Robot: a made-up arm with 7 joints.
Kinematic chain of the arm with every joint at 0, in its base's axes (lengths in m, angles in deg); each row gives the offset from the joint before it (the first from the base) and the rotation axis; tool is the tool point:
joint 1: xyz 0 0 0.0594 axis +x
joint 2: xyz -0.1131 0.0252 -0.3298 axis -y
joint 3: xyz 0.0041 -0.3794 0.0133 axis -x
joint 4: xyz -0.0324 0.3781 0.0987 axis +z
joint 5: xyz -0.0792 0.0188 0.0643 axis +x
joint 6: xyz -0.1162 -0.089 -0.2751 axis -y
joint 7: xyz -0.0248 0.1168 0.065 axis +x
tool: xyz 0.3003 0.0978 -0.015
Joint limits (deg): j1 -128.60..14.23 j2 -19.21..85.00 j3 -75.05..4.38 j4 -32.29..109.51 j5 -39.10..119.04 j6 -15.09..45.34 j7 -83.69..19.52
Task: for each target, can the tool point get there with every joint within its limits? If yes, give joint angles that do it. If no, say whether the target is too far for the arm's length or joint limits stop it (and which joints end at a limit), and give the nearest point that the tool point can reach.
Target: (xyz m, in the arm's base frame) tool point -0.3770 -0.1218 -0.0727
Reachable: yes | joints -52.92 52.49 -53.49 81.72 -22.63 -6.24 -12.78
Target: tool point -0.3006 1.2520 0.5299
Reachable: no: joint limits stop it (at a limit: joint 3, joint 5, joint 6) | nearest point -0.2401 0.6790 0.3146 | short by 0.615 m
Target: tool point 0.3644 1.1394 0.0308
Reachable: no: joint limits stop it (at a limit: joint 1, joint 2, joint 3, joint 6) | nearest point 0.1542 0.6635 0.2010 | short by 0.547 m
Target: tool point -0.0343 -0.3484 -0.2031
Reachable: yes | joints -75.65 -1.29 -6.66 -12.76 4.24 -10.55 -25.46
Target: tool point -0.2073 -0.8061 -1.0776
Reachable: no: joint limits stop it (at a limit: joint 2, joint 3, joint 4, joint 6) | nearest point -0.5450 -0.5209 -0.6753 | short by 0.598 m
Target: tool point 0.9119 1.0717 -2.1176
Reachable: no: too far | nearest point -0.0724 0.2819 -0.5808 | short by 1.989 m
